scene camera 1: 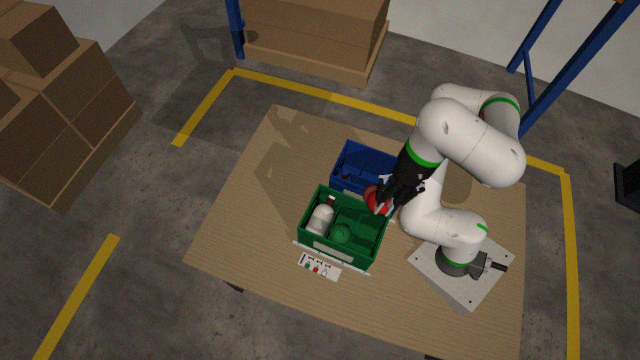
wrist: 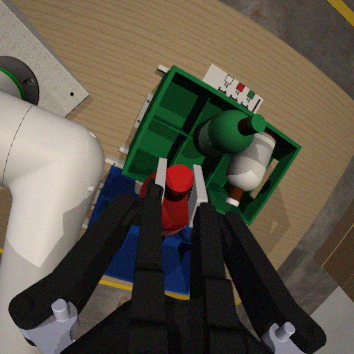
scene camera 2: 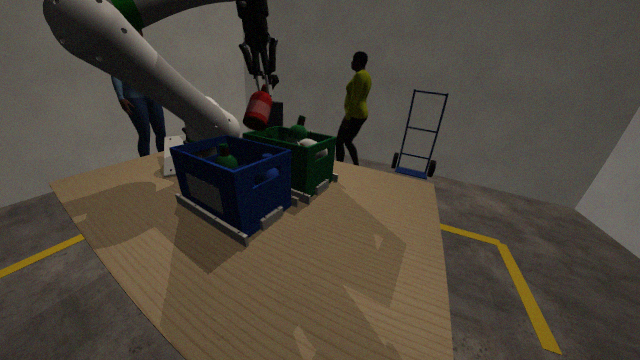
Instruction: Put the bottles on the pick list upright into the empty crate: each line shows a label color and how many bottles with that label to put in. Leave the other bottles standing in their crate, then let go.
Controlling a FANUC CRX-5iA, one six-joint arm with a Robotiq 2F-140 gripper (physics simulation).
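Places are measured from the arm's base along level axes (x back, y right, z up), in metres.
Where they show: gripper, between the fingertips: (scene camera 1: 380, 211) (wrist: 177, 173) (scene camera 2: 266, 95); arm's base, origin of its link: (scene camera 1: 454, 259) (wrist: 5, 90) (scene camera 2: 205, 150).
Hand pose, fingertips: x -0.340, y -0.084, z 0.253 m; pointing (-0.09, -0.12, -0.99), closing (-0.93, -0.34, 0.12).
Each offset is from my fingertips to the top centre of the thing. "spot": to the spot under its first point. Level surfaces: height alone.
My gripper (scene camera 1: 384, 204) (scene camera 2: 263, 84) (wrist: 177, 173) is shut on the neck of a red bottle (scene camera 1: 372, 198) (scene camera 2: 258, 108) (wrist: 175, 215). The bottle hangs tilted above the crates, near where they meet. The green crate @(dx -0.090, dy -0.024, dz -0.125 m) (scene camera 1: 306, 241) (scene camera 2: 315, 172) (wrist: 149, 120) has dividers. In it a green bottle @(dx -0.085, dy -0.069, dz -0.065 m) (scene camera 1: 341, 233) (scene camera 2: 298, 131) (wrist: 227, 132) stands with its neck up, and a white bottle @(dx -0.171, dy -0.030, dz -0.124 m) (scene camera 1: 320, 219) (scene camera 2: 307, 143) (wrist: 250, 162) leans steeply beside it. The blue crate @(dx -0.088, dy +0.211, dz -0.125 m) (scene camera 2: 250, 195) holds a green bottle @(dx -0.002, dy +0.178, dz -0.137 m) (scene camera 2: 227, 159) and a blue bottle @(dx -0.175, dy +0.155, dz -0.137 m) (scene camera 2: 270, 173). The pick list @(spot: dx -0.051, dy -0.168, dz -0.299 m) (scene camera 1: 332, 274) (wrist: 216, 76) shows white, red and green symbols; its counts are too small to read.
Light fixture strips (scene camera 1: 357, 270) (scene camera 2: 215, 220) border the crates on the wooden table @(dz -0.300 m) (scene camera 1: 240, 225) (scene camera 2: 320, 290). The robot's base plate (scene camera 1: 467, 295) is bolted at the table's right in scene camera 1. A person in yellow (scene camera 2: 358, 95) and a hand truck (scene camera 2: 421, 129) are behind the table.
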